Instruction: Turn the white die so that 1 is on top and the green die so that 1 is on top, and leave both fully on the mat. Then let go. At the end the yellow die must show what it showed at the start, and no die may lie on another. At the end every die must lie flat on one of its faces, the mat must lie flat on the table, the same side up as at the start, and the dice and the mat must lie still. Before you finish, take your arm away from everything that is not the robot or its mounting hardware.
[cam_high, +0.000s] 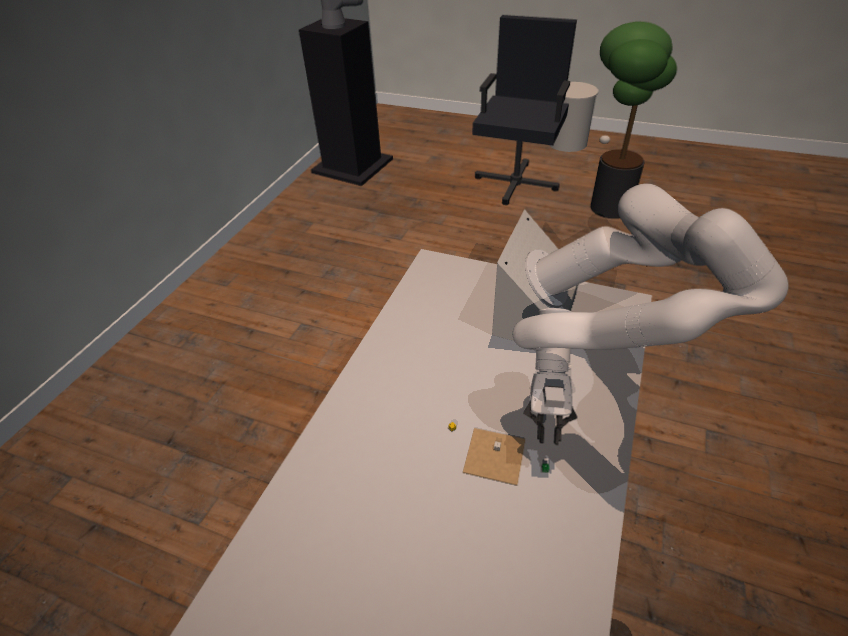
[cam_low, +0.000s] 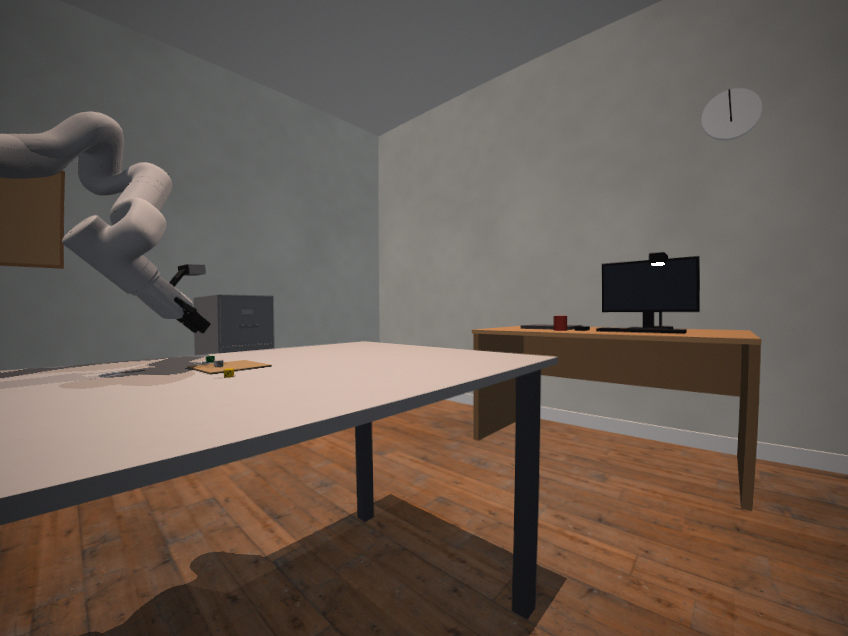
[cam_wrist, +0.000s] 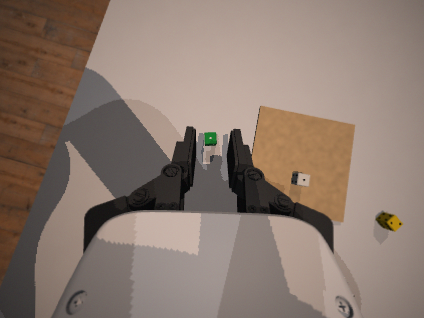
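Now: the green die 9 cm below my hand, 3 cm ahead of it and 1 cm to the left of it. The rest, counted from my hand: mat (12 cm to the right, 10 cm below, 5 cm ahead); white die (12 cm to the right, 9 cm below, 3 cm ahead); yellow die (25 cm to the right, 9 cm below, 2 cm ahead).
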